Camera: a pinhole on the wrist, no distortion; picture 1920 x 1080 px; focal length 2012.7 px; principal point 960.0 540.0 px. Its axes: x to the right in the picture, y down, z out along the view. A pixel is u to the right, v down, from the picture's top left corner.
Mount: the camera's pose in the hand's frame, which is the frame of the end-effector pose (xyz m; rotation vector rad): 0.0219 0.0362 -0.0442 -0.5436 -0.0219 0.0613
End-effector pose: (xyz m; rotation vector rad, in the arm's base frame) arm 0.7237 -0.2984 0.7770 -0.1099 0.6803 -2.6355
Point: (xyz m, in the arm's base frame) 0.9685 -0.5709 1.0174
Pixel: 386.3 195.4
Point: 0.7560 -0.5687 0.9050
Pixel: 1393.1 285.2
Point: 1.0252 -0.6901 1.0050
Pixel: 519.1 543.2
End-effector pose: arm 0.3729 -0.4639 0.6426 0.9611 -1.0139 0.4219
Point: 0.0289 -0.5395 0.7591
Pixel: 598.2 701.5
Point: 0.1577 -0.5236 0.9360
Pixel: 1843.0 823.1
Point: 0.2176 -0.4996 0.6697
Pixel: 187.8 268.8
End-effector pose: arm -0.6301 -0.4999 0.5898 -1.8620 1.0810 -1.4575
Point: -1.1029 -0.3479 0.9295
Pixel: behind the camera
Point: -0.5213 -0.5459 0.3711
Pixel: 332.7 624.9
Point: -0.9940 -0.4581 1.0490
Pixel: behind the camera
